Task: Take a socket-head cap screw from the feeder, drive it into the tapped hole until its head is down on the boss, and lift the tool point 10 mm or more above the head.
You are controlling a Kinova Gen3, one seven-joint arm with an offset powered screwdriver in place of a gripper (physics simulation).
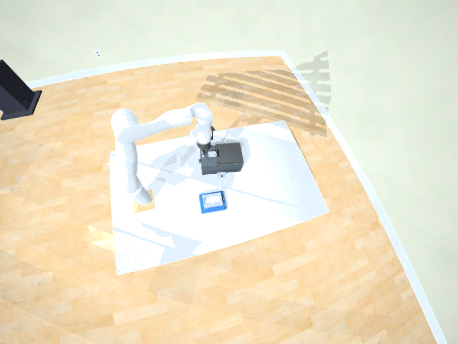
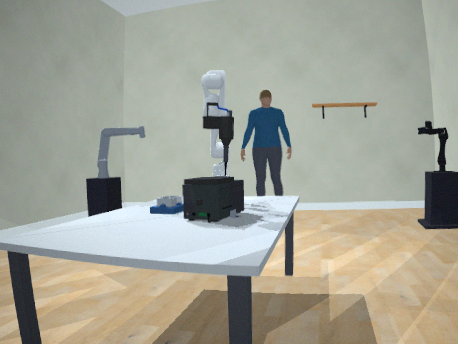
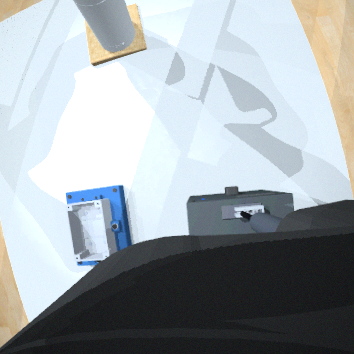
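Observation:
The dark box-shaped screw feeder (image 1: pixel 231 154) (image 2: pixel 207 201) (image 3: pixel 207 225) stands on the table. My screwdriver (image 1: pixel 204 150) (image 2: pixel 226 174) (image 3: pixel 244 214) points down with its tip at the light pick-up plate (image 3: pixel 227 212) on the feeder's top. Whether the tip touches a screw, or a screw sits on the bit, is too small to tell. The grey open housing (image 1: pixel 213 200) (image 2: pixel 169 201) (image 3: pixel 93 235) sits on a blue fixture plate (image 1: pixel 202 204) (image 2: pixel 166 209) (image 3: pixel 120 197), apart from the feeder. A small round feature with a dark centre (image 3: pixel 115 226) shows beside the housing; I cannot tell whether it is the tapped hole.
The arm's base stands on a wooden plate (image 1: pixel 149 205) (image 3: pixel 100 56) on the white table (image 1: pixel 270 175) (image 2: pixel 125 240) (image 3: pixel 165 170). A person (image 2: pixel 266 127) stands behind the table. Two other arms on dark pedestals (image 2: pixel 104 196) (image 2: pixel 441 197) stand farther off.

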